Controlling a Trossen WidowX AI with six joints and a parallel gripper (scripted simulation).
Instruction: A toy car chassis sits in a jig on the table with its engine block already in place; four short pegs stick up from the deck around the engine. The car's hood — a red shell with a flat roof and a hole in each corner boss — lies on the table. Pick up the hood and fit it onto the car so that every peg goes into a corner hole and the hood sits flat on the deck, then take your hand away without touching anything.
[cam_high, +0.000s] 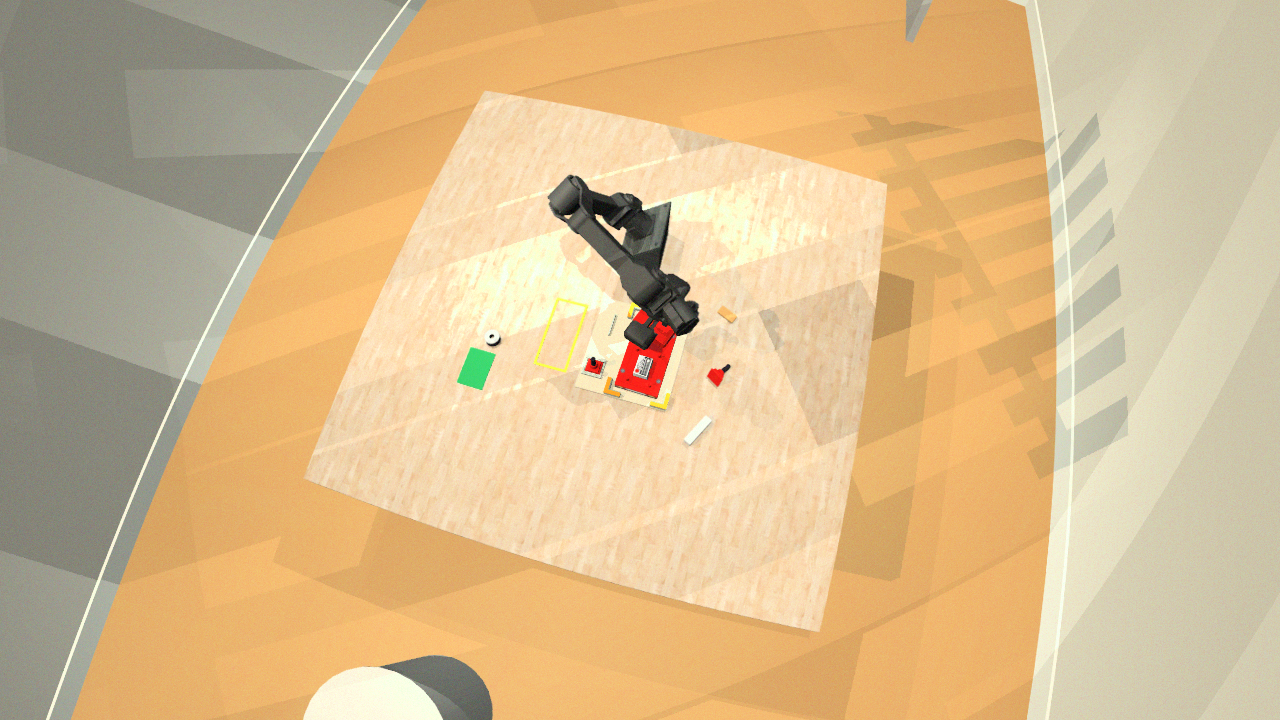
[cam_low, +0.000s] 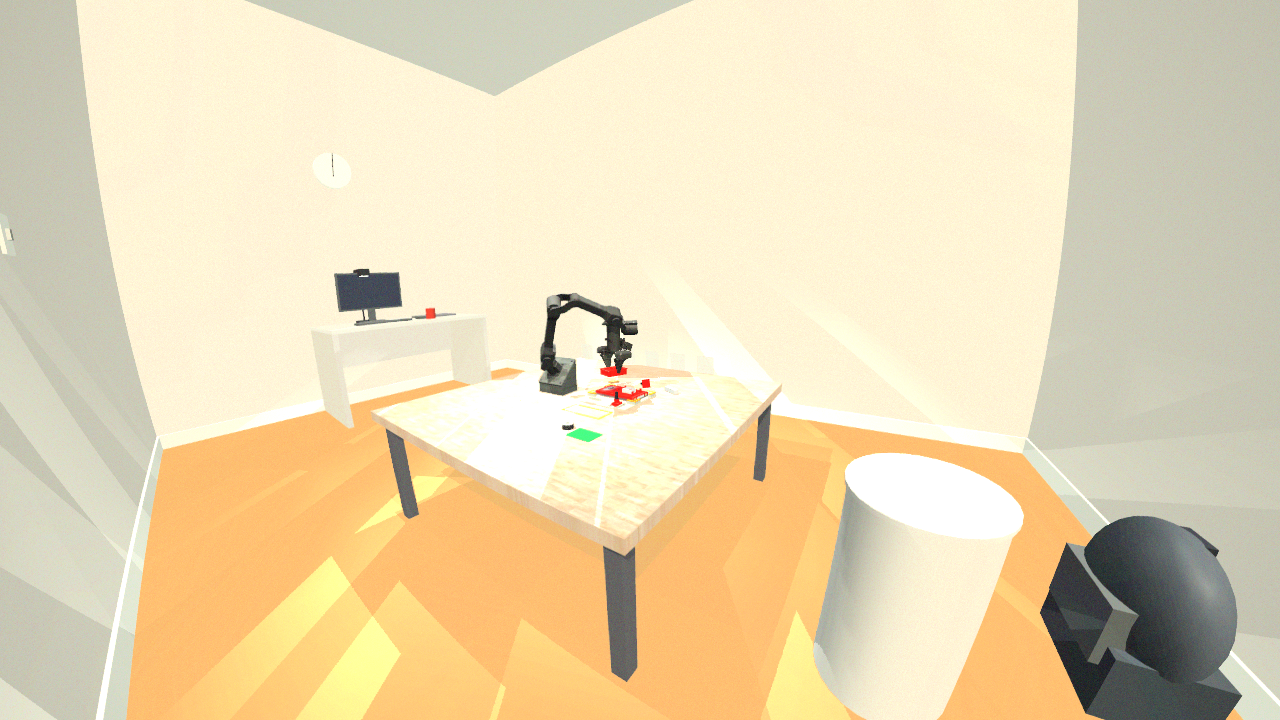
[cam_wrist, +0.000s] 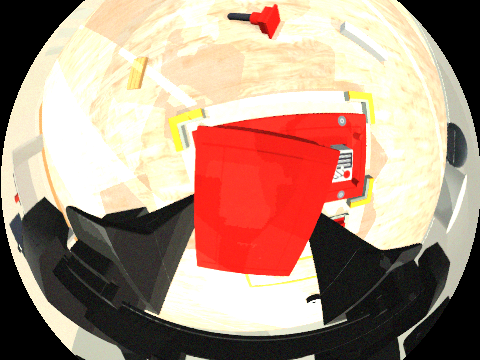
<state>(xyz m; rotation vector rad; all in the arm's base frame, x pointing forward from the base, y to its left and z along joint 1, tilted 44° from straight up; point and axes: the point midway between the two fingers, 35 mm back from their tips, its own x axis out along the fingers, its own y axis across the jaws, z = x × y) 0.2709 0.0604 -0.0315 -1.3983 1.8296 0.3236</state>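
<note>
The white-labelled block is 80 mm ahead of my gripper tip, 10 mm to the right of it and 80 mm below it. Round my gripper tip: white bar: 210 mm ahead, 130 mm to the left, 90 mm below; then red hood: 10 mm above; then orange block: 110 mm behind, 180 mm to the left, 100 mm below.
</note>
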